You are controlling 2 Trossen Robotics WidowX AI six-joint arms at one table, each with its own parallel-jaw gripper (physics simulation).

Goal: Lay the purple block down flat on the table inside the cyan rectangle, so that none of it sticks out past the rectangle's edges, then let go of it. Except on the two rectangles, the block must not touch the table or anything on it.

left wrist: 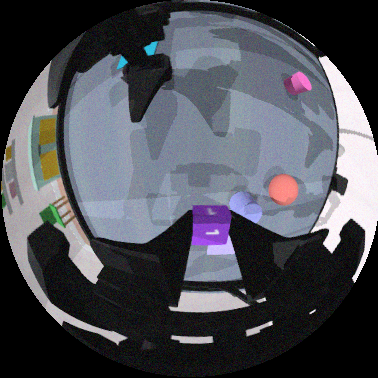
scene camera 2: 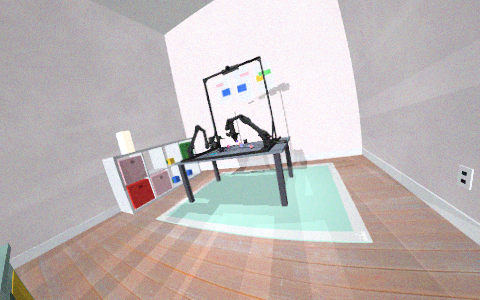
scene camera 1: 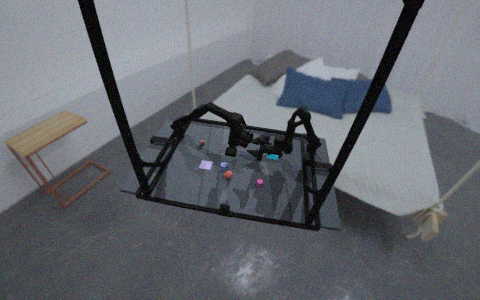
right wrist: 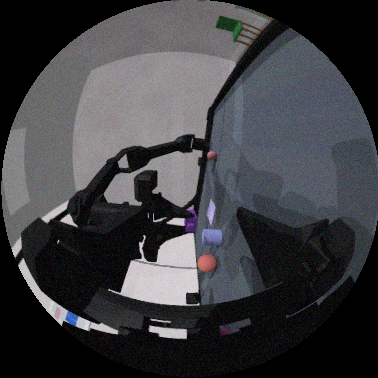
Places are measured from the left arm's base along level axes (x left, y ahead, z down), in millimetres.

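Pixels of known places: left gripper, fingertip midpoint: (left wrist: 209,213) (scene camera 2: 236,141) (right wrist: 192,222); right gripper, fingertip midpoint: (left wrist: 109,113) (scene camera 2: 226,142) (right wrist: 192,211); left arm's base, origin of the base link: (scene camera 2: 267,145) (scene camera 1: 178,133) (right wrist: 204,144); right arm's base, origin of the base link: (scene camera 2: 191,156) (scene camera 1: 311,150).
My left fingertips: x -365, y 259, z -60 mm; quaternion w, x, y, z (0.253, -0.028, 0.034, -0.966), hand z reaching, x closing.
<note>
For each thing: its top centre in the pictures, then the offset to it from my left fingertips. "*": a spot on its surface instead.
- purple block, middle of its top: (left wrist: 210,234) (right wrist: 184,219) dx +4, dy -7, dz -17 mm
- cyan rectangle, surface spot: (scene camera 1: 272,157) * dx -41, dy +276, dz +78 mm
- lilac rectangle, surface spot: (left wrist: 220,249) (right wrist: 209,208) (scene camera 1: 203,164) * dx +40, dy -166, dz +78 mm
- blue-violet cylinder, middle of its top: (left wrist: 248,215) (right wrist: 203,236) (scene camera 1: 224,164) dx -39, dy -58, dz +38 mm
- orange ball, middle of its top: (left wrist: 292,196) (right wrist: 197,262) (scene camera 1: 228,172) dx -111, dy -57, dz +30 mm
- pink cylinder, middle of its top: (left wrist: 304,80) (scene camera 1: 260,181) dx -226, dy +91, dz +39 mm
- small red ball, middle of its top: (right wrist: 206,154) (scene camera 1: 202,140) dx +226, dy -125, dz +46 mm
The purple block (left wrist: 211,225) (right wrist: 190,221) is between the fingertips of my left gripper (left wrist: 209,213), which is shut on it and holds it above the table. The block cannot be made out in scene camera 1. The cyan rectangle (scene camera 1: 272,157) lies on the table, to the right in scene camera 1; in the left wrist view two pieces of it (left wrist: 151,48) show past the right arm, which hides the rest. The lilac rectangle (scene camera 1: 206,164) (left wrist: 220,249) (right wrist: 211,211) lies at the left in scene camera 1. My right gripper (scene camera 1: 254,147) is open and empty, its fingers pointing toward the left gripper.
A blue-violet cylinder (scene camera 1: 224,165) (left wrist: 246,207) (right wrist: 212,236) and an orange ball (scene camera 1: 228,175) (left wrist: 283,189) (right wrist: 207,263) stand near the lilac rectangle. A pink cylinder (scene camera 1: 260,183) (left wrist: 298,83) is nearer the front. A small red ball (scene camera 1: 202,143) (right wrist: 212,155) lies farther back. The two grippers are close together.
</note>
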